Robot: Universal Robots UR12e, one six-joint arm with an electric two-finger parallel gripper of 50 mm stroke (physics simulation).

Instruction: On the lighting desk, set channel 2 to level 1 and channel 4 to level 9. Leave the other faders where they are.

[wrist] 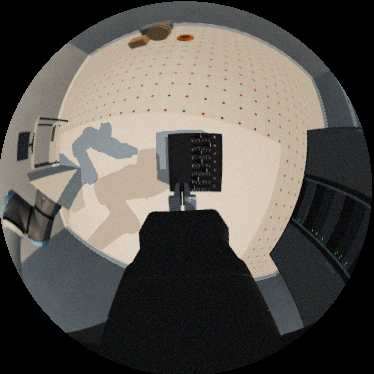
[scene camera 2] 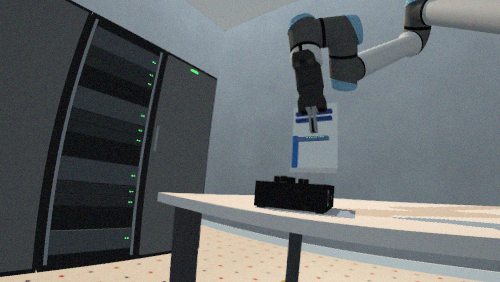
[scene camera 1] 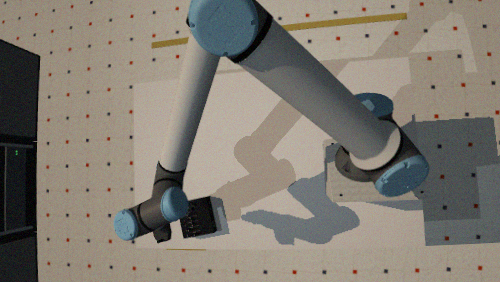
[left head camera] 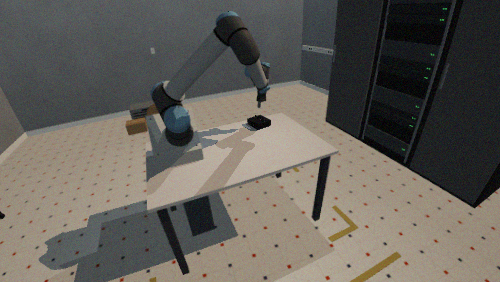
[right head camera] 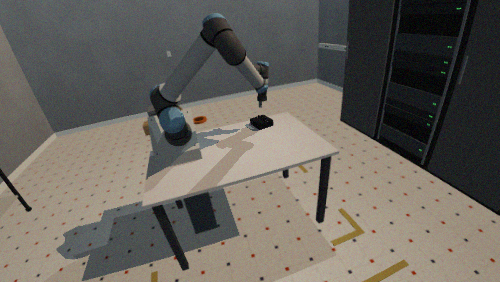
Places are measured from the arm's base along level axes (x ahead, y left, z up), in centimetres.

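Pixels of known places: gripper, fingertip midpoint: [wrist: 181,189] [scene camera 2: 313,132] [left head camera: 258,107] [right head camera: 260,107]; arm's base at its link origin: [wrist: 49,195].
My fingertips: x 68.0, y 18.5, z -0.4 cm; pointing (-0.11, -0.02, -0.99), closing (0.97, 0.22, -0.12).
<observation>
Ahead of a thing's pixels: the offset from my fingertips to its top centre.
The lighting desk @(dz -11.6, dx +1.4, dy +4.2 cm) [left head camera: 259,121] [right head camera: 261,122] [scene camera 1: 209,220] [scene camera 2: 294,195] [wrist: 179,160] is a small black box near the table's edge. In the wrist view its faders @(dz -11.6, dx +2.9, dy +4.7 cm) [wrist: 201,160] form several parallel rows running left to right, with small dark caps at differing positions; channel numbers and levels are too small to read. My gripper [left head camera: 259,106] [right head camera: 260,106] [scene camera 2: 313,131] [wrist: 181,189] points down, well above the desk, touching nothing. Its fingers are slightly parted, with a narrow empty gap between them. In scene camera 1 the wrist hides the fingertips and covers part of the desk's left side.
The desk stands on a pale table [left head camera: 300,142] [right head camera: 300,145] [scene camera 1: 155,115] [scene camera 2: 225,210]. The arm's base is at the table's other end. Dark server racks [left head camera: 415,75] [right head camera: 425,75] [scene camera 2: 107,145] stand beyond the desk end. An orange ring [right head camera: 200,120] [wrist: 185,37] lies on the floor.
</observation>
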